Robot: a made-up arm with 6 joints.
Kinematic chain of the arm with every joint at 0, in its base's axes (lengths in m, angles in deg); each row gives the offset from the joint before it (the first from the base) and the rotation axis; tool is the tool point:
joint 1: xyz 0 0 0.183 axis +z
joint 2: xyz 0 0.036 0 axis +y
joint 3: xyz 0 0 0.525 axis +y
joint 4: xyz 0 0 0.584 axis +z
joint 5: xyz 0 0 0 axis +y
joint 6: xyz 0 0 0.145 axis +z
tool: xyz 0 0 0
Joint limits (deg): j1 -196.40..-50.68 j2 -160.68..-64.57 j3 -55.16..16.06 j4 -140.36..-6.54 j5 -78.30..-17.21 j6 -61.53..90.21
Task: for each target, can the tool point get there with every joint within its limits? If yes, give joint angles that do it. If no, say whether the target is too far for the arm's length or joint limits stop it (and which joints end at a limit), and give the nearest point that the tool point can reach.
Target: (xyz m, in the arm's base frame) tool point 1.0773 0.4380 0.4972
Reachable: yes | joints -152.07 -75.32 8.16 -43.82 -54.36 -45.62
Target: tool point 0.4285 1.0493 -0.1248
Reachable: yes | joints -105.30 -95.23 -11.09 -51.39 -62.43 -1.26
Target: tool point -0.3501 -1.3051 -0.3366
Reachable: no: too far | nearest point -0.0797 -0.2971 -0.7342 | short by 1.117 m
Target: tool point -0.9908 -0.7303 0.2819
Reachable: no: joint limits stop it (at a limit: joint 2, joint 3, joint 5) | nearest point -0.2450 -0.1806 -0.7272 | short by 1.370 m
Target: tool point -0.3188 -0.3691 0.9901
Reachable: no: joint limits stop it (at a limit: joint 1, joint 2, joint 3, joint 4, joint 5) | nearest point 0.7904 -0.3646 0.8967 | short by 1.113 m
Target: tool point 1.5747 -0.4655 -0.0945
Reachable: no: too far | nearest point 1.1820 -0.3494 -0.0253 | short by 0.415 m
